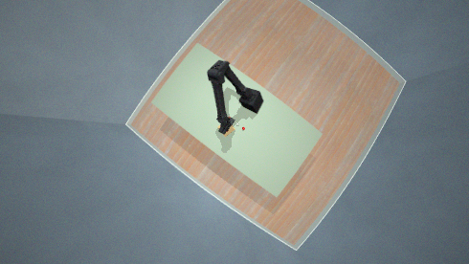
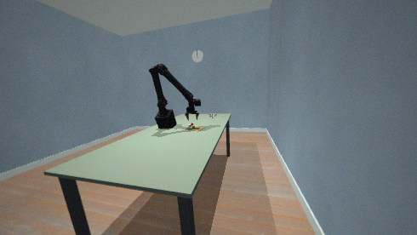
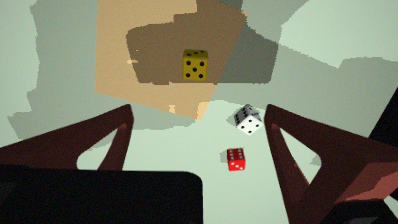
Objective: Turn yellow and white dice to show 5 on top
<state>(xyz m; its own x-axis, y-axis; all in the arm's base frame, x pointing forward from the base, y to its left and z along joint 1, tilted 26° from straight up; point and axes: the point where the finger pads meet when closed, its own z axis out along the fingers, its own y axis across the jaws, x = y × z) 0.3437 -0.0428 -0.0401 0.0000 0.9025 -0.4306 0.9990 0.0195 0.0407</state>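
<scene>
The white die lies 6 cm behind my hand, 7 cm to the left of it and 9 cm below it. The rest, counted from my hand: tan mat (4 cm ahead, 1 cm to the right, 10 cm below); then red die (6 cm behind, 15 cm to the left, 9 cm below); then yellow die (9 cm below).
</scene>
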